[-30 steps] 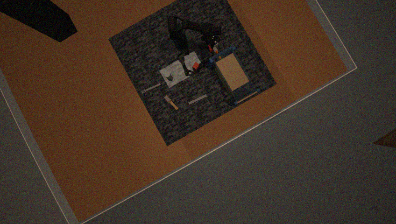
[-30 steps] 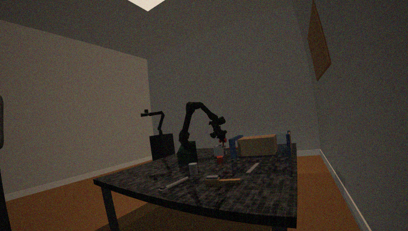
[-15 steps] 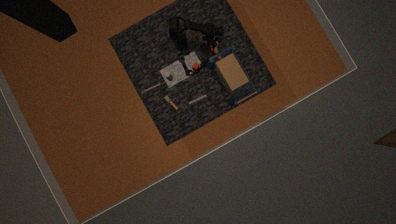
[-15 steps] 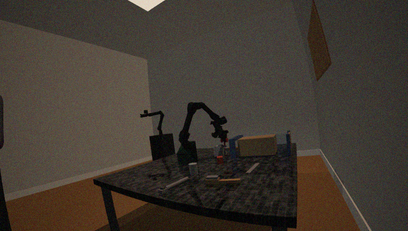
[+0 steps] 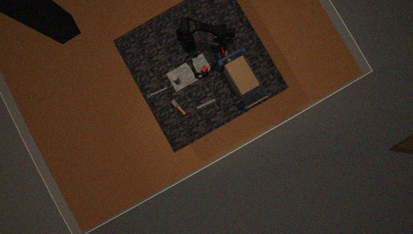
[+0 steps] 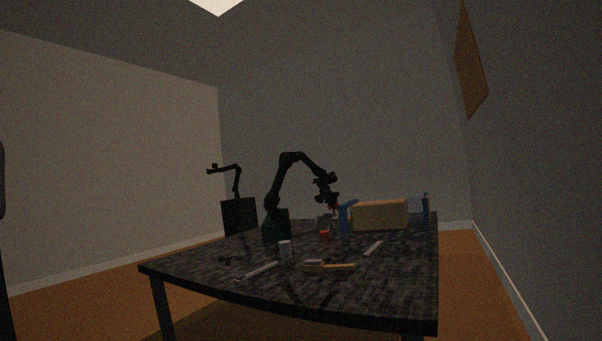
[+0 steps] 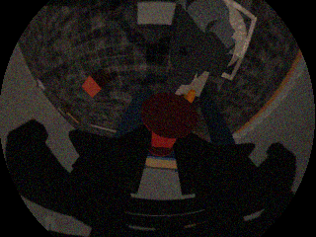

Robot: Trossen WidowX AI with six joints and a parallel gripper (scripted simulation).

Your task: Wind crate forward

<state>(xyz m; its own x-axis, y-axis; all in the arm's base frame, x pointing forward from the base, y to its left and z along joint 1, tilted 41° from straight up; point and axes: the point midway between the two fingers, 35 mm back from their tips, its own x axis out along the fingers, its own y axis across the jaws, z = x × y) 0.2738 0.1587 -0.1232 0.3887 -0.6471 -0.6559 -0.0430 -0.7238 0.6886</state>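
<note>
Right now my gripper tip is 50 mm past the winch handle, 30 mm above it and 20 mm to the right of it. Round my gripper tip: red grip: 20 mm behind; then blue steel frame: 60 mm ahead, 50 mm to the left, 20 mm below; then winch: 120 mm behind, 100 mm below, 40 mm to the left.
</note>
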